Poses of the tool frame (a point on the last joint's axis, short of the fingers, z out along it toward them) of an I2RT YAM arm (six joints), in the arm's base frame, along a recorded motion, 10 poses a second.
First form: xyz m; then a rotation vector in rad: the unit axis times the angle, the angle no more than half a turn.
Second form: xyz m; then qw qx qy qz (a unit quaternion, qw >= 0). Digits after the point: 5 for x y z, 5 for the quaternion.
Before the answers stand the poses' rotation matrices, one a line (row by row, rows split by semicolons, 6 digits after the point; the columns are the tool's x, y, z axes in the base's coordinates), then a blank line. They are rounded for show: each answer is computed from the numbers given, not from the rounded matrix.
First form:
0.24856 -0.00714 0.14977 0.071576 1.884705 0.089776
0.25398 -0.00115 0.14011 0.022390 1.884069 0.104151
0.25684 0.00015 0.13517 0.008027 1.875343 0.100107
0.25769 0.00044 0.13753 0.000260 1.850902 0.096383
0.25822 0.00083 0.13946 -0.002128 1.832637 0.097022
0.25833 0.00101 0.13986 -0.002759 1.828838 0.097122
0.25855 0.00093 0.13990 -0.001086 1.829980 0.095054
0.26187 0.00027 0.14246 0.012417 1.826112 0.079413
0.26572 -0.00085 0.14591 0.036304 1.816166 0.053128
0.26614 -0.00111 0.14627 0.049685 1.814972 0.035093
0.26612 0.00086 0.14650 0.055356 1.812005 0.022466
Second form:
-0.310215 0.004475 0.950656; 0.094817 0.995148 0.026256; -0.945926 0.098283 -0.309134
-0.310851 -0.036924 0.949741; 0.067985 0.995822 0.060966; -0.948024 0.083519 -0.307042
-0.302399 -0.045249 0.952107; 0.056367 0.996276 0.065251; -0.951513 0.073399 -0.298723
-0.278866 -0.049761 0.959040; 0.050119 0.996542 0.066280; -0.959021 0.066550 -0.275408
-0.261337 -0.052490 0.963819; 0.049569 0.996473 0.067709; -0.963974 0.065471 -0.257813
-0.257678 -0.053132 0.964769; 0.049348 0.996460 0.068058; -0.964970 0.065147 -0.254143
-0.258675 -0.050852 0.964625; 0.049362 0.996613 0.065775; -0.964702 0.064631 -0.255289
-0.254203 -0.033506 0.966570; 0.050530 0.997575 0.047869; -0.965830 0.061009 -0.251894
-0.243524 -0.003515 0.969889; 0.053187 0.998440 0.016973; -0.968436 0.055718 -0.242957
-0.241815 0.015236 0.970203; 0.052729 0.998606 -0.002540; -0.968889 0.050543 -0.242281
-0.238677 0.025805 0.970756; 0.049865 0.998654 -0.014287; -0.969818 0.044997 -0.239642

0.24856 -0.00714 0.14977 0.58647 0.03070 0.80847 0.03851
0.25398 -0.00115 0.14011 0.58693 0.00961 0.80835 0.04469
0.25684 0.00015 0.13517 0.59058 0.00345 0.80582 0.04302
0.25769 0.00044 0.13753 0.60047 0.00011 0.79856 0.04158
0.25822 0.00083 0.13946 0.60773 -0.00092 0.79304 0.04198
0.25833 0.00101 0.13986 0.60923 -0.00119 0.79188 0.04205
0.25855 0.00093 0.13990 0.60882 -0.00047 0.79224 0.04115
0.26187 0.00027 0.14246 0.61063 0.00538 0.79115 0.03441
0.26572 -0.00085 0.14591 0.61481 0.01576 0.78818 0.02306
0.26614 -0.00111 0.14627 0.61533 0.02157 0.78783 0.01523
0.26612 0.00086 0.14650 0.61651 0.02404 0.78692 0.00976

